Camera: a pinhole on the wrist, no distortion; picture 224 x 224 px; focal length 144.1 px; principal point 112.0 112.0 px. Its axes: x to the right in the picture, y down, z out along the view. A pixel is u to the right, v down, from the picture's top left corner.
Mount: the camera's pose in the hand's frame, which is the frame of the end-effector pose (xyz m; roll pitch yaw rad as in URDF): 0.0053 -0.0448 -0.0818 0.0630 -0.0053 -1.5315
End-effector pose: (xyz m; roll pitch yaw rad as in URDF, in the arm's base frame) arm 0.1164 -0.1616 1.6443 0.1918 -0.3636 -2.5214
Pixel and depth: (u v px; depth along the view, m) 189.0 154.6 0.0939
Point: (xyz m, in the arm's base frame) 0.0382 -0.1013 1.6507
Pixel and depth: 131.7 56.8 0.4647
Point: 0.2608 0.1660 1.8937
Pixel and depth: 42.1 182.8 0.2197
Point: 0.1108 -0.2123 1.8217
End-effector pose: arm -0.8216 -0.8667 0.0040 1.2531 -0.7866 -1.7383
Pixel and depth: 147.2 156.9 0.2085
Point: -0.9850 -0.9151 0.0125
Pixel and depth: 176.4 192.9 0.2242
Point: -1.0297 -0.9792 0.0291
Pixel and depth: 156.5 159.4 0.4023
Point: -1.1994 -0.9236 0.0501
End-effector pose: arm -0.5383 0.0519 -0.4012 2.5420 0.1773 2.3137
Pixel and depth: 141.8 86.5 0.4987
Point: -0.3348 -0.0099 -0.7990
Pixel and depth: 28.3 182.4 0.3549
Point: -0.4002 0.3432 -0.5627
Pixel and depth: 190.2 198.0 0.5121
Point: -0.6662 0.1895 -0.9894
